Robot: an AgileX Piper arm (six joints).
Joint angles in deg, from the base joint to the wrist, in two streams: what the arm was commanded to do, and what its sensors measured. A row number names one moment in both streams.
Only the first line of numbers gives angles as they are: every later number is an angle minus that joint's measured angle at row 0.
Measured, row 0: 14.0, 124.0, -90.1, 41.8, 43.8, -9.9
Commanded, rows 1 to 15: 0.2, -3.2, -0.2, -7.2, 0.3, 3.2; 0.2, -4.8, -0.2, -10.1, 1.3, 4.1; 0.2, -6.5, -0.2, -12.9, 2.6, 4.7; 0.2, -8.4, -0.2, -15.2, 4.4, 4.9; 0.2, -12.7, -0.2, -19.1, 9.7, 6.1; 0.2, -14.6, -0.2, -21.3, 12.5, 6.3; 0.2, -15.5, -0.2, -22.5, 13.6, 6.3; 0.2, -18.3, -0.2, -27.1, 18.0, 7.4; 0.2, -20.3, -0.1, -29.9, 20.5, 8.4; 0.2, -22.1, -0.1, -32.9, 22.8, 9.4; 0.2, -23.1, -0.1, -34.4, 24.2, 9.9; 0.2, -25.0, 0.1, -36.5, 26.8, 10.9; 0.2, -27.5, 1.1, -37.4, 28.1, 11.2; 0.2, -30.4, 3.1, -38.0, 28.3, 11.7; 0.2, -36.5, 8.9, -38.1, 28.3, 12.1
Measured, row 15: 0.0, -32.4, 5.0, -37.6, 25.2, 11.3
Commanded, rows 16 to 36: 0.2, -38.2, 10.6, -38.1, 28.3, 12.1; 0.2, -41.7, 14.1, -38.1, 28.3, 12.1; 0.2, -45.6, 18.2, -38.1, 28.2, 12.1; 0.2, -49.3, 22.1, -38.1, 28.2, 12.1; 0.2, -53.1, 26.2, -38.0, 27.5, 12.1; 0.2, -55.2, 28.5, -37.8, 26.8, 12.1; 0.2, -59.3, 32.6, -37.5, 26.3, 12.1; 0.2, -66.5, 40.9, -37.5, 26.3, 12.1; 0.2, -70.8, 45.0, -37.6, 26.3, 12.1; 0.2, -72.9, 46.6, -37.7, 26.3, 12.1; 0.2, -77.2, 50.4, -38.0, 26.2, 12.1; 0.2, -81.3, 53.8, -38.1, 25.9, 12.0; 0.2, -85.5, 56.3, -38.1, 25.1, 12.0; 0.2, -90.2, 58.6, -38.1, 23.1, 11.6; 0.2, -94.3, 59.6, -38.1, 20.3, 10.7; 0.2, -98.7, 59.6, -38.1, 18.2, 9.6; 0.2, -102.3, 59.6, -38.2, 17.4, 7.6; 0.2, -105.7, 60.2, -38.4, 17.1, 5.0; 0.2, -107.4, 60.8, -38.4, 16.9, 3.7; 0.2, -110.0, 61.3, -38.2, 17.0, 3.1; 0.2, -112.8, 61.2, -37.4, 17.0, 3.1
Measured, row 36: 0.0, -109.7, 60.9, -38.1, 17.4, 4.5
